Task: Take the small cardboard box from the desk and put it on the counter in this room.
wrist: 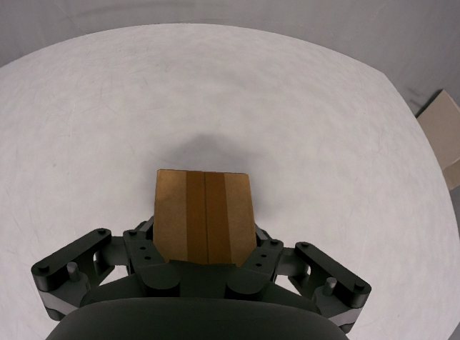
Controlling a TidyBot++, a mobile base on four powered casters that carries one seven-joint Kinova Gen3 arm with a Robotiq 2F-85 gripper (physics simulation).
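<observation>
The small cardboard box [205, 215], brown with a darker tape stripe down its middle, is at the lower centre of the wrist view, over the white desk top [210, 90]. My gripper [202, 231] is shut on the box, with one finger against its left side and the other against its right side. The near end of the box is hidden behind the gripper's body. A soft shadow lies on the desk beyond the box. Whether the box touches the desk cannot be told. The counter does not show in this view.
The desk's curved-looking far edge runs across the top of the view, with a grey surface [250, 12] beyond it. A light brown cardboard piece [441, 132] lies past the desk's right edge, cut by the frame.
</observation>
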